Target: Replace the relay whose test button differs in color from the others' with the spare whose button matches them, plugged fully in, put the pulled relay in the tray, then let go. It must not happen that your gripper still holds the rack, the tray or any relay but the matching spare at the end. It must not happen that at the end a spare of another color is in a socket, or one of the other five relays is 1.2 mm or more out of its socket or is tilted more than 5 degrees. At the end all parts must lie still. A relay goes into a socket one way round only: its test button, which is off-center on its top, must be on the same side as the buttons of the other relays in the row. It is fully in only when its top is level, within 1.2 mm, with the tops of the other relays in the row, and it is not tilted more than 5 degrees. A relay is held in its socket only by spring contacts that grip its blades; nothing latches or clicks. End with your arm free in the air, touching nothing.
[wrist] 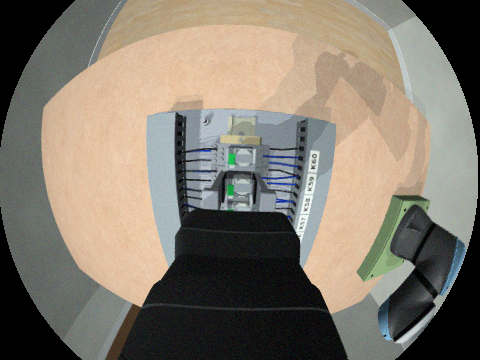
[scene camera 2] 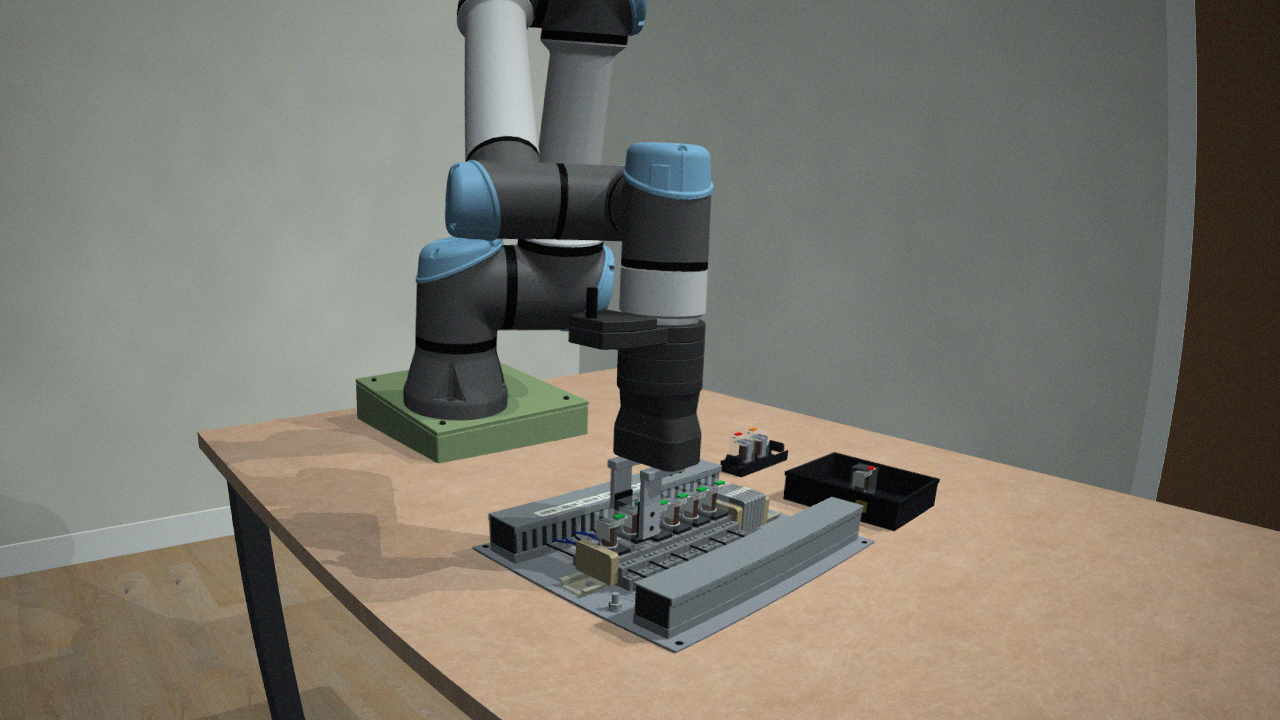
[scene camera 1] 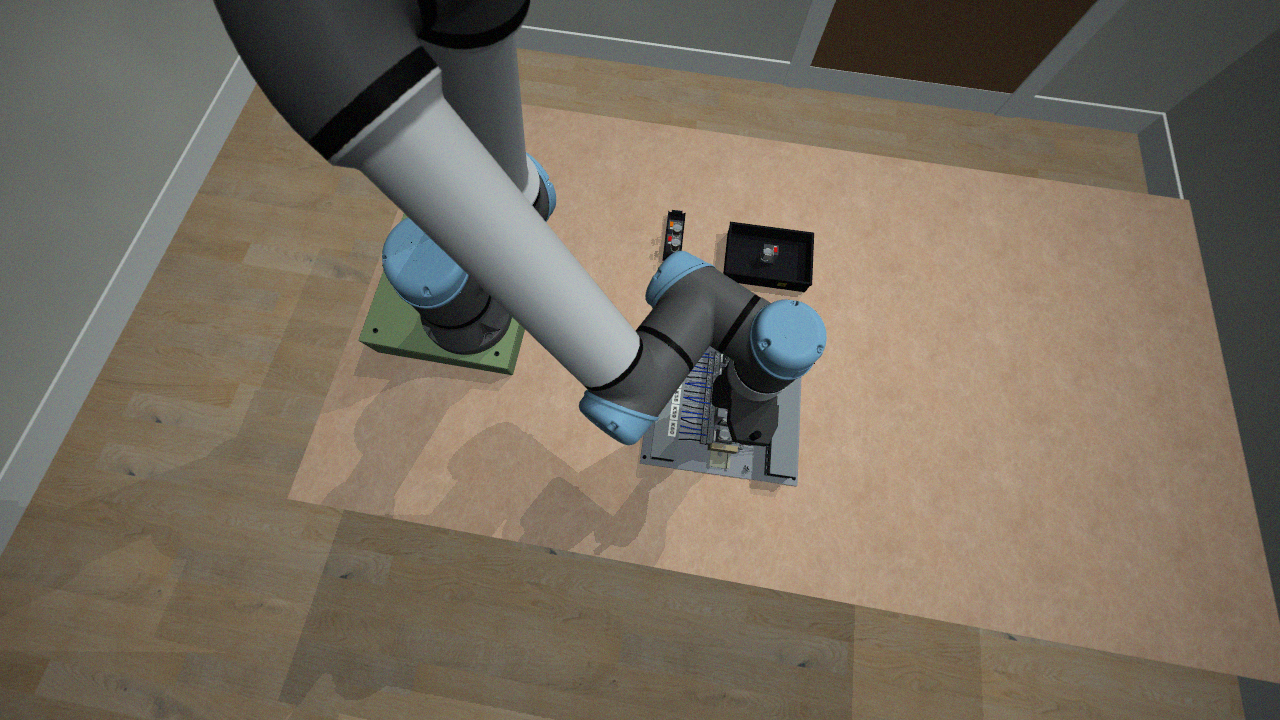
Labels:
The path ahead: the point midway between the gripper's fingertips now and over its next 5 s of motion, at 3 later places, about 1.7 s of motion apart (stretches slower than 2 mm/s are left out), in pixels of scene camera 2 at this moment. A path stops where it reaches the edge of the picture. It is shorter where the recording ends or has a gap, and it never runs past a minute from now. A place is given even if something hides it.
My gripper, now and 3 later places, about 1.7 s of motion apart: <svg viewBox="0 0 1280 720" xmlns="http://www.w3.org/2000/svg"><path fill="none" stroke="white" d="M633 530L633 533L633 522L634 510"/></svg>

